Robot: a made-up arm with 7 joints.
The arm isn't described. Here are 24 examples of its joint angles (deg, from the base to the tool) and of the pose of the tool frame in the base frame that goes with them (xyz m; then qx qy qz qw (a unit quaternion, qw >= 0)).
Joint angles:
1: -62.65 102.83 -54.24 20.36 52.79 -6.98 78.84
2: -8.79 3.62 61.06 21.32 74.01 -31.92 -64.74
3: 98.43 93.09 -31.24 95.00 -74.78 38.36 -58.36
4: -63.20 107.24 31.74 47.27 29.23 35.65 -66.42
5: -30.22 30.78 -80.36 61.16 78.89 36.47 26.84
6: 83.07 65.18 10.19 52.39 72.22 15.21 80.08
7: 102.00 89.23 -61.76 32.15 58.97 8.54 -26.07
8: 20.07 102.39 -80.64 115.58 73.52 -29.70 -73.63
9: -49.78 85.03 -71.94 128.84 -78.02 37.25 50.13
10: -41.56 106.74 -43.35 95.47 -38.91 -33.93 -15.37
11: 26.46 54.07 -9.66 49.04 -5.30 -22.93 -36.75
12: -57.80 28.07 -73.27 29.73 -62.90 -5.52 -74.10
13: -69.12 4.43 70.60 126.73 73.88 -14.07 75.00
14: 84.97 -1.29 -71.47 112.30 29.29 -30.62 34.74
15: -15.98 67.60 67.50 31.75 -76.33 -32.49 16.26
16: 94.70 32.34 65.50 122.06 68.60 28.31 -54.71
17: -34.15 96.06 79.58 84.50 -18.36 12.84 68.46
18: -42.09 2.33 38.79 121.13 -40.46 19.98 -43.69
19: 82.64 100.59 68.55 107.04 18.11 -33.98 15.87
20: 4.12 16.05 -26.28 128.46 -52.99 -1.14 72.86
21: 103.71 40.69 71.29 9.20 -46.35 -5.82 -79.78
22: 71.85 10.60 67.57 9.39 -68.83 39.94 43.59
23: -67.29 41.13 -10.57 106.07 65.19 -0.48 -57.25
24: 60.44 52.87 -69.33 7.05 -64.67 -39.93 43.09
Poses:
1: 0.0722 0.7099 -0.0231 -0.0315 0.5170 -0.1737 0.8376
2: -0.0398 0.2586 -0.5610 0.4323 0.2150 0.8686 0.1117
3: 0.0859 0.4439 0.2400 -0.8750 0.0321 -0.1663 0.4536
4: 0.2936 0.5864 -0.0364 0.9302 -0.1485 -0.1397 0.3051
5: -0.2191 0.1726 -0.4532 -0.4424 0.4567 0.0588 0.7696
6: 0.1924 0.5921 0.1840 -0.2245 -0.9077 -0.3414 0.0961
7: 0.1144 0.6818 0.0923 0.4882 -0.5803 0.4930 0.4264
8: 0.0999 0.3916 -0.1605 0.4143 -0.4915 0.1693 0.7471
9: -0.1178 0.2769 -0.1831 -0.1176 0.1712 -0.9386 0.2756
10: 0.0849 0.4743 -0.1923 -0.1708 -0.1863 -0.8995 0.3563
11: 0.3172 0.5194 -0.1962 0.5748 -0.6823 -0.0702 0.4463
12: -0.4407 0.2873 -0.3221 -0.1458 -0.3952 -0.7382 0.5268
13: -0.1125 0.3506 -0.1181 -0.1357 -0.7760 -0.2089 0.5795
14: 0.2215 -0.0975 0.0584 0.4105 0.5447 0.6606 0.3137
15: 0.0265 0.6922 -0.1004 0.5418 -0.0639 -0.4201 0.7252
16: 0.0362 0.4078 0.0961 0.3019 0.7554 -0.5197 0.2610
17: 0.2041 0.4561 0.2163 0.4946 -0.2936 -0.4720 0.6682
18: 0.0110 0.2880 -0.2506 0.7929 -0.3515 0.0021 0.4977
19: -0.2616 0.3353 0.1269 -0.7103 0.4095 0.1027 0.5631
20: 0.1975 0.0944 -0.1622 0.0547 -0.4456 -0.8139 0.3687
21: 0.3999 0.5485 0.1115 0.3638 -0.3336 0.8350 0.2431
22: 0.5413 0.2851 -0.1601 -0.2509 -0.3263 0.0108 0.9113
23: -0.1042 0.2670 -0.3140 0.2703 -0.0915 0.2572 0.9232
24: 0.3328 0.5855 -0.1756 0.1154 0.2565 -0.7652 0.5791
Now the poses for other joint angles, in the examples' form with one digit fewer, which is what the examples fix.
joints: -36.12 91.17 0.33 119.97 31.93 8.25 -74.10
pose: 0.188 0.328 -0.131 0.479 -0.669 -0.154 0.547
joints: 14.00 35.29 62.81 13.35 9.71 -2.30 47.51
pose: 0.134 0.517 -0.421 -0.065 -0.572 0.355 0.737
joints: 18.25 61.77 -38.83 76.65 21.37 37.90 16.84
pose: 0.291 0.399 -0.244 0.161 -0.210 -0.306 0.915
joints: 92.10 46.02 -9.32 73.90 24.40 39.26 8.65
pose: 0.294 0.394 0.261 0.143 -0.870 0.018 0.472
